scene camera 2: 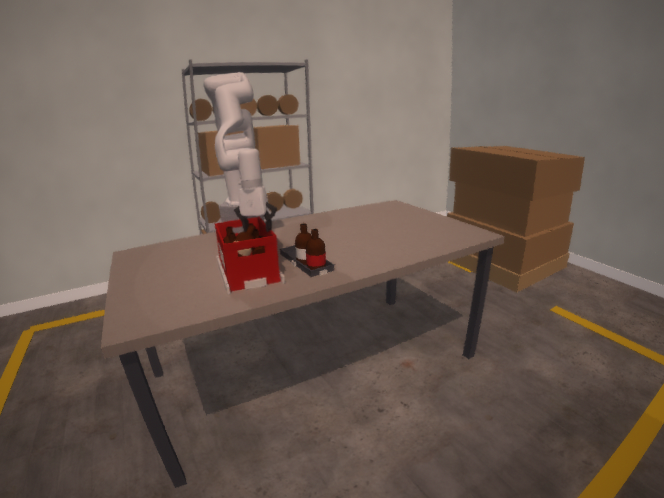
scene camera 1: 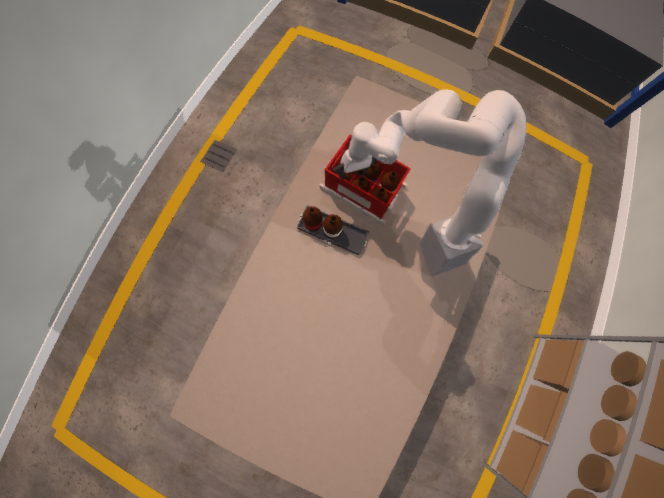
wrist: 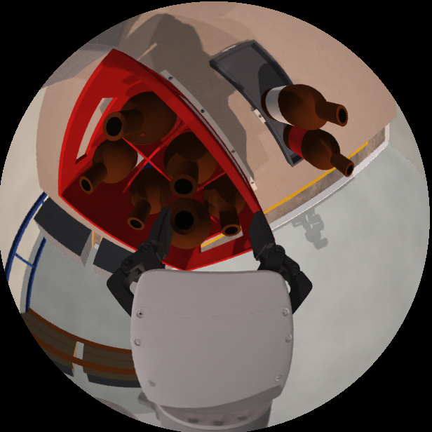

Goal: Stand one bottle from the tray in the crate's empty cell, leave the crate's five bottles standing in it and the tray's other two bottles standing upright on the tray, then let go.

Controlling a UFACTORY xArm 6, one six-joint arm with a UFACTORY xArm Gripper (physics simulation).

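Places are measured from the arm's base along level axes (x up, y left, z back), in centimetres.
Pixels of known places: gripper, fingertip midpoint: [scene camera 2: 257, 230] [scene camera 1: 352, 173]; arm's base, origin of the base link: [scene camera 1: 456, 234].
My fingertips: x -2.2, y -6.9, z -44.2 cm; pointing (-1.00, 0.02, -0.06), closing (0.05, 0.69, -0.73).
Note:
Ahead of a thing's pixels: the offset from my fingertips to its top centre. "spot": to the spot under its first point. Level surfaces: height alone.
The red crate @[dx +0.2, dy -4.1, dz +4.7 cm] [scene camera 1: 331, 180] [scene camera 2: 251, 272] [wrist: 95, 75] holds several brown bottles. One of them [wrist: 189, 237] is at the crate's near end in the wrist view. A cream label @[spot: dx -3.9, dy -7.0, dz -5.5 cm] [scene camera 2: 245, 249] shows high through the crate's handle hole in scene camera 2, and that bottle looks tilted; its base is hidden. My gripper [scene camera 2: 257, 229] [wrist: 211, 218] is open over this end, fingers spread, the left finger beside that bottle's neck, holding nothing. A red-labelled bottle @[dx -1.3, dy +19.4, dz -7.9 cm] [scene camera 1: 312, 216] [scene camera 2: 315, 249] [wrist: 322, 148] and a white-labelled bottle @[dx -1.3, dy +19.1, dz +0.5 cm] [scene camera 1: 333, 225] [scene camera 2: 303, 238] [wrist: 302, 107] stand upright on the dark tray @[spot: dx -16.7, dy +19.2, dz +9.9 cm] [scene camera 1: 353, 239] [wrist: 240, 65].
Crate and tray stand on the table @[dx -17.3 cm] [scene camera 1: 311, 321] [scene camera 2: 375, 235], a short gap apart. The crate's high walls rise around its bottles, and one wall is close to my right finger in the wrist view. A shelf unit [scene camera 2: 308, 134] and stacked cartons [scene camera 2: 493, 198] stand away from the table.

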